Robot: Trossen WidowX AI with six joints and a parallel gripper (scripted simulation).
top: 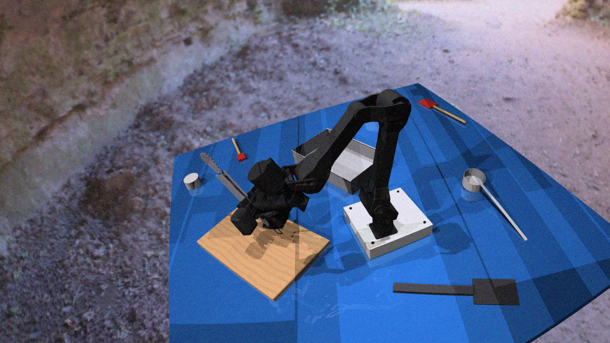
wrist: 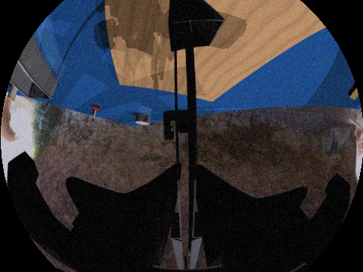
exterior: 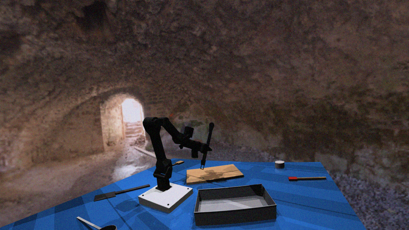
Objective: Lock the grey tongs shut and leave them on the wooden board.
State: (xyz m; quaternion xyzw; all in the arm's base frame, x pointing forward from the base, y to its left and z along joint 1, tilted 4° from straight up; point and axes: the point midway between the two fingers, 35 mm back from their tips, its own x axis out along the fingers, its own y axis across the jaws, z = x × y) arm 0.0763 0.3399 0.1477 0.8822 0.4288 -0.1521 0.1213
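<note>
My gripper tip is 1 cm to the left of the wooden board and 16 cm above it. Also, from my gripper tip: white cylinder: 41 cm ahead, 23 cm to the left, 15 cm below; then black spatula: 36 cm behind, 49 cm to the right, 17 cm below; then roasting tin: 28 cm ahead, 34 cm to the right, 14 cm below.
</note>
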